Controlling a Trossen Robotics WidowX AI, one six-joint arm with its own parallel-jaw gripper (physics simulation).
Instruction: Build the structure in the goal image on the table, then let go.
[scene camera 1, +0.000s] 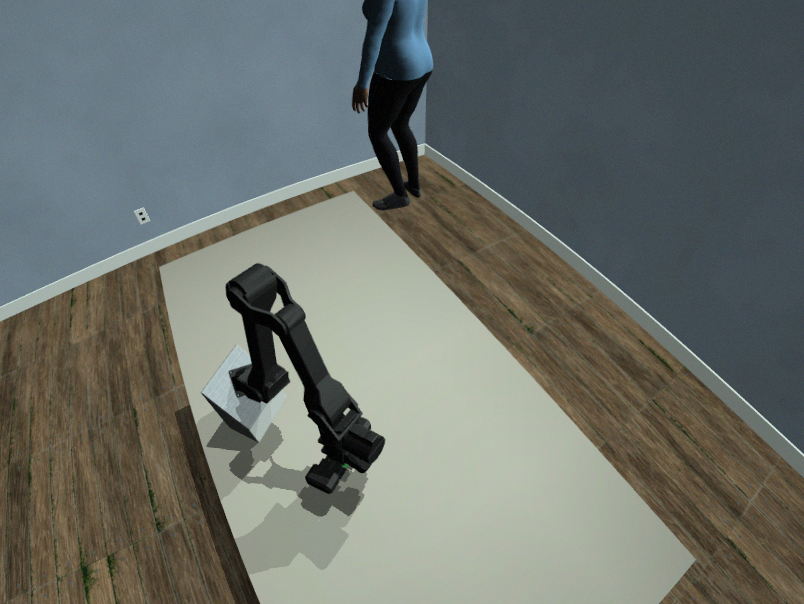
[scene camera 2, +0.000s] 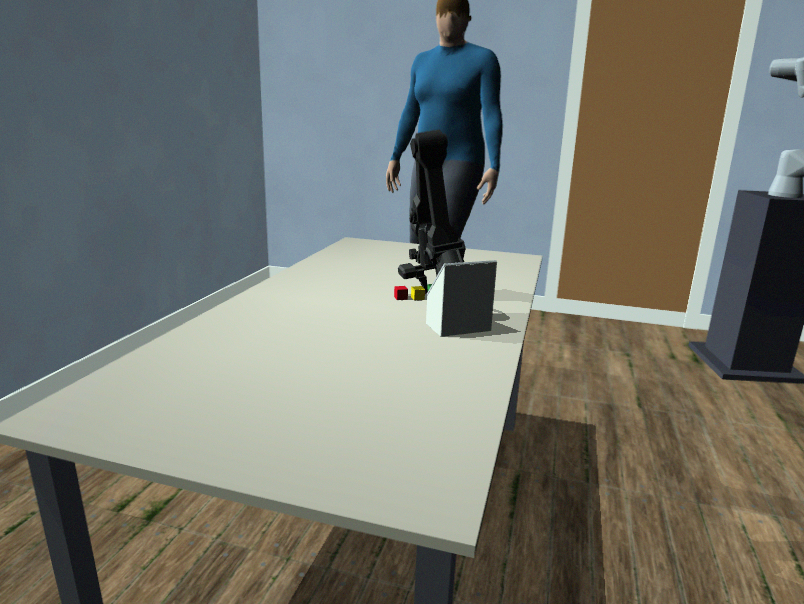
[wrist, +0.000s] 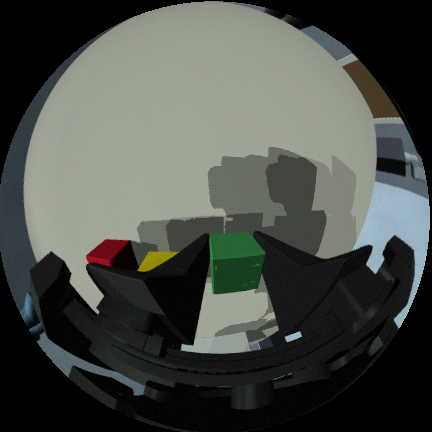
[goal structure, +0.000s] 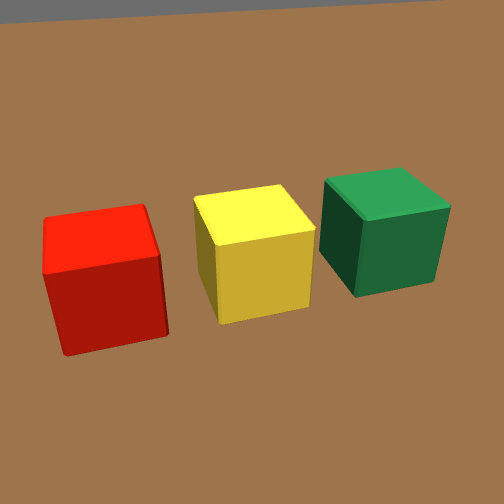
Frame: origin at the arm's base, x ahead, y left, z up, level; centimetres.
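Seen in the pictures: gripper, fingertip midpoint: (scene camera 1: 344, 468) (wrist: 231, 237); arm's base at its link origin: (scene camera 1: 244, 380) (scene camera 2: 455, 276).
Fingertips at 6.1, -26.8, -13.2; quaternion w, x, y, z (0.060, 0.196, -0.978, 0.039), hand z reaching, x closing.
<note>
Offsets run from my fingertips to a thing's top centre, as dx, dy, dz. Level surfaces: height alone.
My gripper (wrist: 231, 237) is shut on a green cube @(-0.4, +1.3, +2.9) (wrist: 236, 267) (scene camera 2: 429, 286), which sits between the two black fingertips in the wrist view. A little green shows beside the gripper (scene camera 1: 341, 469) in scene camera 1. A yellow cube @(+4.1, +4.6, +2.9) (scene camera 2: 417, 293) (wrist: 159, 259) stands on the table next to the green one, partly hidden by the left finger in the wrist view. A red cube @(+9.0, +5.2, +2.9) (scene camera 2: 401, 292) (wrist: 107, 251) stands beyond the yellow one, with a small gap between them. Whether the green cube touches the table or the yellow cube I cannot tell.
The pale table @(dz -0.4) (scene camera 1: 441, 416) (scene camera 2: 279, 390) carries the arm's wedge-shaped base block (scene camera 1: 227, 396) (scene camera 2: 467, 299) near one long edge. A person in blue (scene camera 2: 454, 97) stands behind the table's far end. Another robot stands on a dark pedestal (scene camera 2: 753, 279) at the right.
</note>
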